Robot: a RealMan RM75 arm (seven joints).
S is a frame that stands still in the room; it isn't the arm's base.
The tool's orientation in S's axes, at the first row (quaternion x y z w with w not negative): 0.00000 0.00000 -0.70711 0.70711
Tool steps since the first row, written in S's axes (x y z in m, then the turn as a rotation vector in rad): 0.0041 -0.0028 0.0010 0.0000 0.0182 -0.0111; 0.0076 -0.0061 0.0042 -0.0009 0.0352 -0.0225; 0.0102 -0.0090 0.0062 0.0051 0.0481 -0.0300; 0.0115 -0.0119 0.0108 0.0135 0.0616 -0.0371; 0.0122 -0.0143 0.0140 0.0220 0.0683 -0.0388; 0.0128 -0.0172 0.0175 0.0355 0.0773 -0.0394; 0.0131 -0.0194 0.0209 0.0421 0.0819 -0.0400; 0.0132 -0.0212 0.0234 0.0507 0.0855 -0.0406; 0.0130 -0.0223 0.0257 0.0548 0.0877 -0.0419
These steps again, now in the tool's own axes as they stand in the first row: 0.0028 0.0041 0.0010 -0.0182 0.0000 -0.0111; 0.0061 0.0076 0.0042 -0.0352 -0.0009 -0.0225; 0.0090 0.0102 0.0062 -0.0481 0.0051 -0.0300; 0.0119 0.0115 0.0108 -0.0616 0.0135 -0.0371; 0.0143 0.0122 0.0140 -0.0683 0.0220 -0.0388; 0.0172 0.0128 0.0175 -0.0773 0.0355 -0.0394; 0.0194 0.0131 0.0209 -0.0819 0.0421 -0.0400; 0.0212 0.0132 0.0234 -0.0855 0.0507 -0.0406; 0.0223 0.0130 0.0257 -0.0877 0.0548 -0.0419
